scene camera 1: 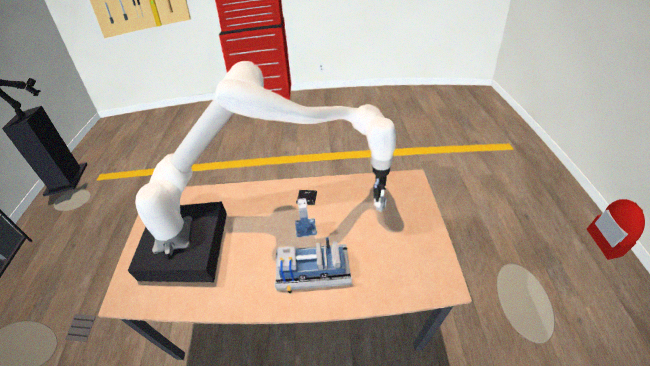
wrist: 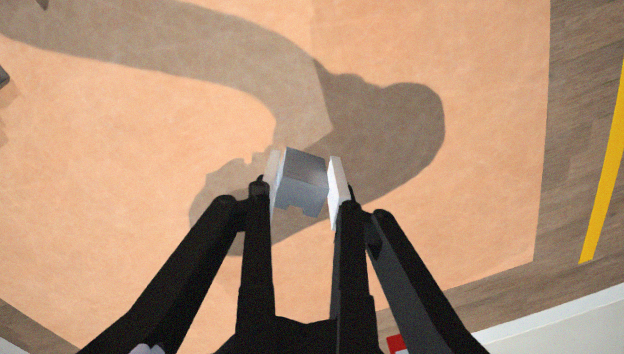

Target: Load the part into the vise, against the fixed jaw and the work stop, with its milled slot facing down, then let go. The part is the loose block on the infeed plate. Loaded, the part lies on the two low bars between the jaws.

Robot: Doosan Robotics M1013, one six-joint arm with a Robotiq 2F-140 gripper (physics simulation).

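Places are measured from the arm's base along level axes (x left, y back, z up), in centimetres.
Pixels of known places: gripper, between the fingertips: (scene camera 1: 379, 202) (wrist: 304, 167); arm's base, origin of its link: (scene camera 1: 173, 235).
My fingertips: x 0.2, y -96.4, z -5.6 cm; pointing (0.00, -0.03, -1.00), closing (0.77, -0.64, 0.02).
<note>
Ahead of a thing's pixels: the offset from my fingertips to its top centre. "pt": to the spot under its first point. Level surfaces: height alone.
The part, a grey metal block @[dx -1.0, dy -1.0, dz +2.8 cm] (scene camera 1: 381, 204) (wrist: 301, 176), is held off the table between the pale finger pads. In the wrist view it sits slightly turned between them, with a notch in its lower edge. My gripper (scene camera 1: 379, 199) (wrist: 304, 167) is shut on it, over the right back part of the table, behind and to the right of the vise. The vise @[dx -24.8, dy +37.3, dz +6.7 cm] (scene camera 1: 312, 270) stands at the front middle, blue with two upright light jaws (scene camera 1: 319, 255) (scene camera 1: 336, 255) towards its right end. A thin dark upright @[pt dx -22.2, dy +29.6, dz +6.1 cm] (scene camera 1: 328, 246) stands between them. The low bars are too small to make out.
A blue-based stand (scene camera 1: 305, 228) with a light upright stands behind the vise. A small black plate @[dx +15.6, dy +31.8, dz -2.4 cm] (scene camera 1: 307, 197) lies behind that stand. The robot's black base block (scene camera 1: 202, 250) is at the left of the wooden table @[dz -3.3 cm] (scene camera 1: 400, 280). Blue hoses (scene camera 1: 283, 272) run at the vise's left end.
</note>
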